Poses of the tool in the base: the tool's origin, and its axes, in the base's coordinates. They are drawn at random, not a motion.
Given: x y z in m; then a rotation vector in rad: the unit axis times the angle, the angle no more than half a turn.
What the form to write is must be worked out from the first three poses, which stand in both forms.
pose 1, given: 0.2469, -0.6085, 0.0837, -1.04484, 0.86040, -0.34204
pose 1, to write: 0.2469, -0.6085, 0.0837, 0.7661, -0.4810, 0.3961, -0.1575
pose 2, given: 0.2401, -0.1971, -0.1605, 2.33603, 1.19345, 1.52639
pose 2, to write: 0.2401, -0.1971, -0.1605, 0.0533, 0.7686, 0.3927, 0.5022
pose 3, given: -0.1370, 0.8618, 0.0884, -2.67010, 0.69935, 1.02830
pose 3, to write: -0.1370, 0.8618, 0.0884, 0.0979, -0.9021, 0.2363, 0.3474
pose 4, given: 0.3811, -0.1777, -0.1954, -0.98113, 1.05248, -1.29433
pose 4, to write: 0.3811, -0.1777, -0.1954, 0.5672, -0.4175, 0.4479, -0.5508
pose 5, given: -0.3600, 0.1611, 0.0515, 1.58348, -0.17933, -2.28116
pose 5, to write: -0.3600, 0.1611, 0.0515, 0.1785, 0.5599, -0.0634, -0.8066
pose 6, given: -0.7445, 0.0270, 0.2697, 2.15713, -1.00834, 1.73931
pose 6, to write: -0.7445, 0.0270, 0.2697, 0.0963, 0.7281, -0.3404, 0.5871
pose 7, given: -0.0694, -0.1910, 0.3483, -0.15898, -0.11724, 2.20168
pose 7, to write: -0.0694, -0.1910, 0.3483, 0.4489, -0.0643, -0.0474, 0.8900
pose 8, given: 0.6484, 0.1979, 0.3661, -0.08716, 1.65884, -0.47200
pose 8, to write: 0.6484, 0.1979, 0.3661, 0.6498, -0.0384, 0.7301, -0.2077
